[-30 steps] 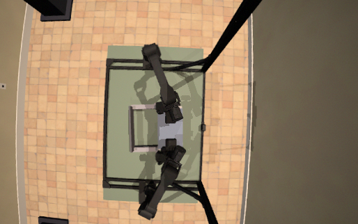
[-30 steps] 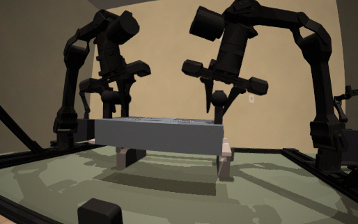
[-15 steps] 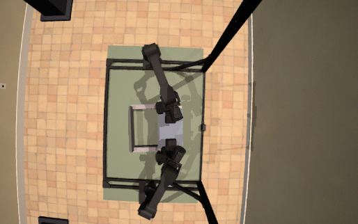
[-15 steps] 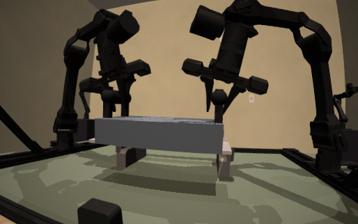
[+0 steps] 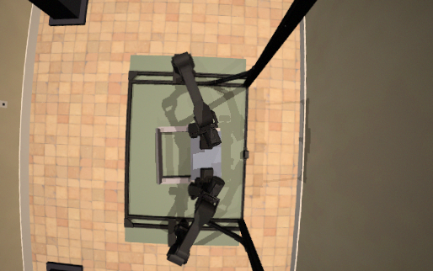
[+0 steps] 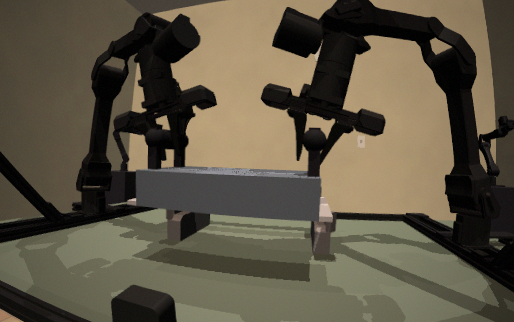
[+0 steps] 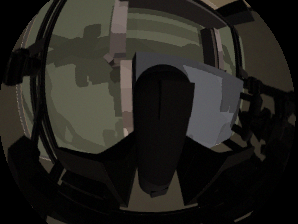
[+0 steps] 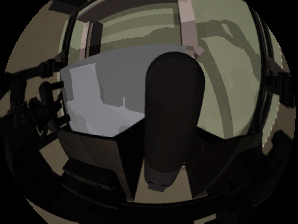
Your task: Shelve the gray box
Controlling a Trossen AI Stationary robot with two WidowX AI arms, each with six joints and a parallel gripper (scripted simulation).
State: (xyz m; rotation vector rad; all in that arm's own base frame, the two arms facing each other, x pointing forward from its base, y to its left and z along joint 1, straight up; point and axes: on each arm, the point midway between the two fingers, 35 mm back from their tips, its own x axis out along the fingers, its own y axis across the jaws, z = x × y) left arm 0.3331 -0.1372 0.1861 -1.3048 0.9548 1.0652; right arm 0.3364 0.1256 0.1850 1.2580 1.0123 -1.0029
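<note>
Now: the box 1 cm ahead of my left hand, 12 cm to the right of it and 5 cm below it.
Right now the box is 120 mm to the left of my right hand and 50 mm below it.
</note>
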